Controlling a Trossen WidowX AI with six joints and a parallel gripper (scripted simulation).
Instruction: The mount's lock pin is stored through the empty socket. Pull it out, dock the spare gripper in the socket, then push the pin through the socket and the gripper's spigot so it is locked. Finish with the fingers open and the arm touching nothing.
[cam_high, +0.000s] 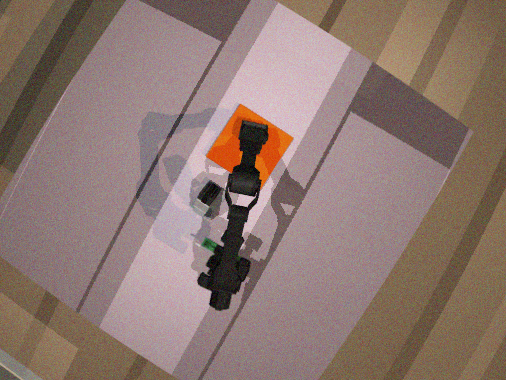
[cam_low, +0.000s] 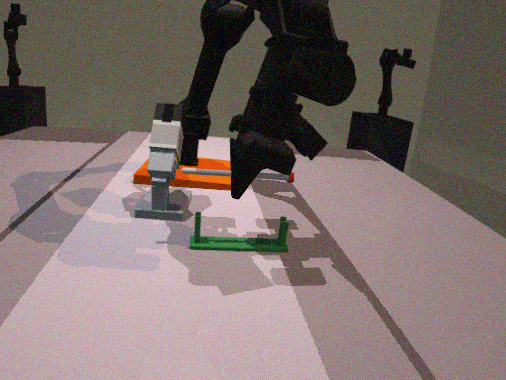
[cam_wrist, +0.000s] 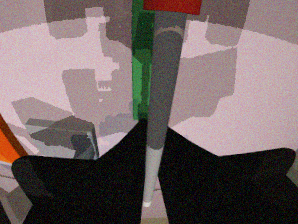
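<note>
Right now my gripper tip is 50 mm above the green rack and 10 mm to the right of it. From my gripper tip the other things lie so: grey mount (120 mm behind, 110 mm to the right, 20 mm below); then spare gripper (130 mm behind, 110 mm to the right, 50 mm above).
</note>
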